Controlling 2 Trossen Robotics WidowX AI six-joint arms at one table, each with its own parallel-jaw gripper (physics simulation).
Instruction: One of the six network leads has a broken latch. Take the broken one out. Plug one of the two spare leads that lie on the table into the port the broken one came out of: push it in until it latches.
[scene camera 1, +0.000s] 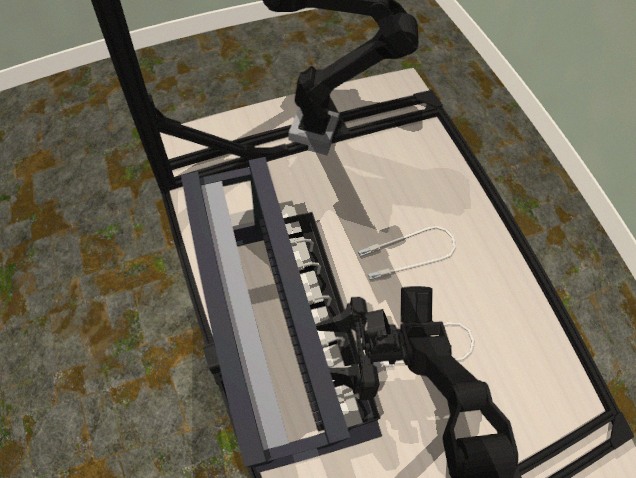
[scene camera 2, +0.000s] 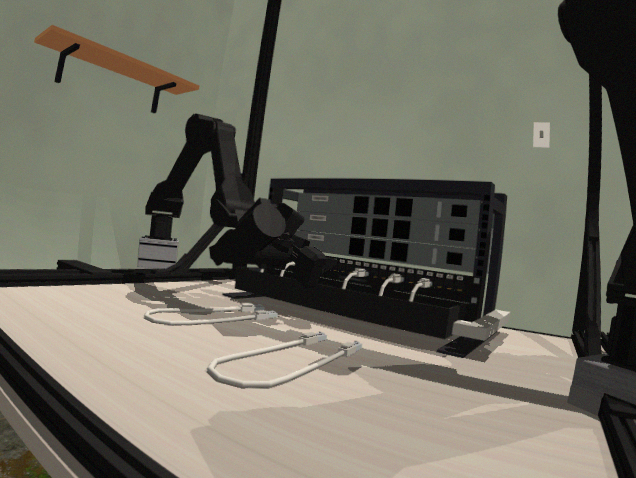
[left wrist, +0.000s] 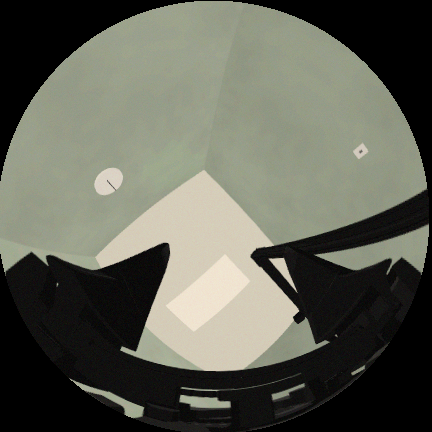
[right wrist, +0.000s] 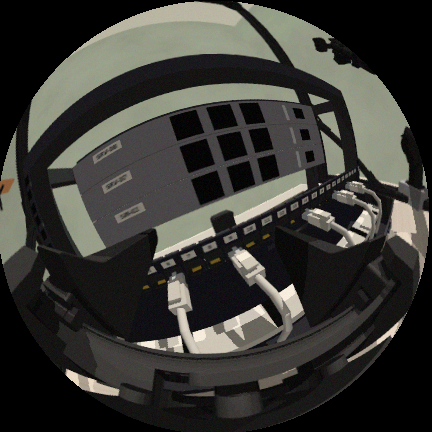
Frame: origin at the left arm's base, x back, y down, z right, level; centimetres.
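Seen in the pictures: left gripper, fingertip midpoint: (left wrist: 229, 251); right gripper, fingertip midpoint: (scene camera 2: 322, 252) (right wrist: 215, 233); left arm's base, link origin: (scene camera 1: 314, 122); right arm's base, link origin: (scene camera 2: 160, 238).
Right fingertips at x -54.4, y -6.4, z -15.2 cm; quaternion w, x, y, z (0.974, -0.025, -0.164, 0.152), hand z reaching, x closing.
Offsets run from my right fingertips to a thing's top centre. "*": to the spot under its first point.
My right gripper (scene camera 1: 329, 352) (scene camera 2: 317, 264) (right wrist: 215, 233) is open at the patch panel @[dz +4.4, dx +5.8, dy +0.5 cm] (right wrist: 223, 242). In the right wrist view two plugged leads, a left one @[* dz -4.0, dx -2.1, dy +1.9 cm] (right wrist: 178, 293) and a middle one @[* dz -1.6, dx +2.1, dy +1.9 cm] (right wrist: 248, 266), show between its spread fingers, not gripped. Three more plugged leads @[* dz +3.4, dx +8.9, dy +2.3 cm] (right wrist: 319, 219) @[* dz +7.2, dx +14.9, dy +2.3 cm] (right wrist: 346, 196) @[* dz +10.2, dx +19.3, dy +2.3 cm] (right wrist: 356, 186) show to the right. I cannot tell which latch is broken. One spare lead @[* dz -9.0, dx +22.0, dy +10.4 cm] (scene camera 1: 380, 275) (scene camera 2: 312, 338) lies looped on the table; the other (scene camera 1: 471, 340) (scene camera 2: 265, 315) lies partly behind the right arm in scene camera 1. My left gripper (left wrist: 229, 251) is open and empty, facing the ceiling.
The rack frame @[* dz +5.2, dx +4.6, dy -14.8 cm] (scene camera 1: 295, 287) (scene camera 2: 380, 187) (right wrist: 215, 69) stands around the server units @[dz +13.7, dx -0.1, dy -12.8 cm] (scene camera 2: 334, 226) (right wrist: 145, 165), above the patch panel. A black trough @[dz +0.5, dx +8.3, dy +4.9 cm] (scene camera 2: 370, 306) runs along the front below the plugs. A white bracket-like piece @[* dz +13.2, dx +31.0, dy +7.4 cm] (scene camera 2: 478, 327) sits at the rack's right end in scene camera 2.
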